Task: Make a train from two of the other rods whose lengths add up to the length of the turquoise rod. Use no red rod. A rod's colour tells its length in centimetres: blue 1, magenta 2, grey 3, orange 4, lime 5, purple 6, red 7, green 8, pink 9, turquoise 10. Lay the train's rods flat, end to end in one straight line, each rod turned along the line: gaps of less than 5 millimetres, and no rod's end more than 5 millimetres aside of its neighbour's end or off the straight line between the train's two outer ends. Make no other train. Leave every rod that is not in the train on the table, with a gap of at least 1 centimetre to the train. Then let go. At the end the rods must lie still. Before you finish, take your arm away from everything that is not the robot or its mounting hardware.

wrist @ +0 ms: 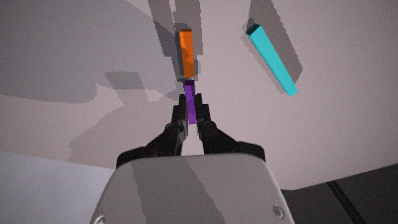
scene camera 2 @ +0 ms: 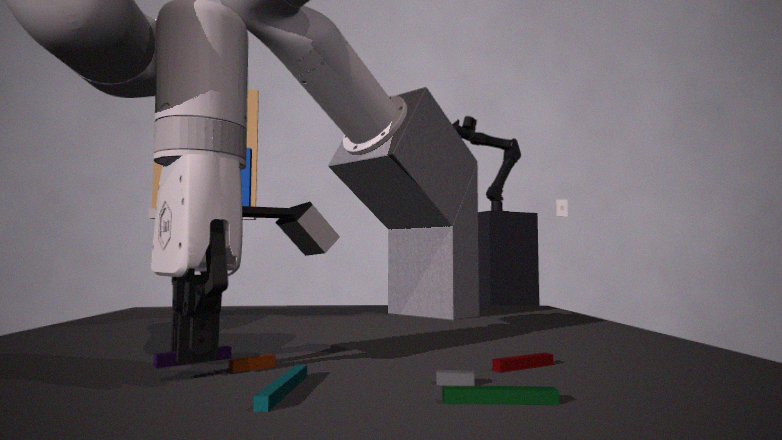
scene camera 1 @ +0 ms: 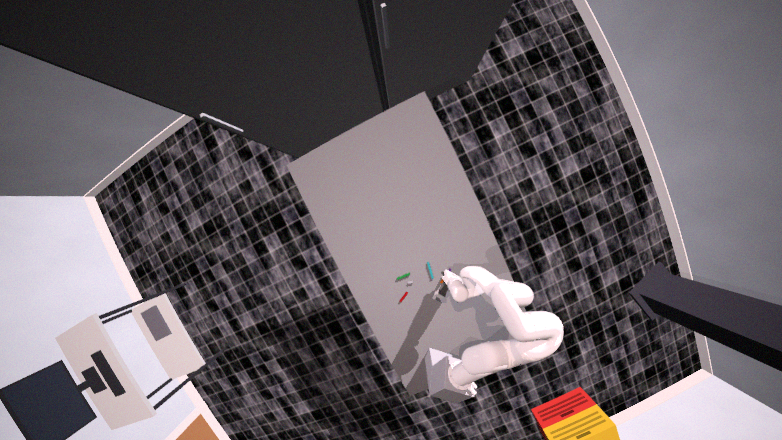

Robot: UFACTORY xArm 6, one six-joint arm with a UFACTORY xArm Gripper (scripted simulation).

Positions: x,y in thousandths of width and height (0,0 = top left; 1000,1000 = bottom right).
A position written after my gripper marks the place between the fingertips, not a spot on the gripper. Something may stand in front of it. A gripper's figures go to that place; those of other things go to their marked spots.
My gripper (scene camera 2: 247,819): 49 cm from the lens. A red rod (scene camera 2: 658,826): 50 cm from the lens. A green rod (scene camera 2: 639,899): 39 cm from the lens. The marked spots on the red rod and the green rod are 12 cm apart.
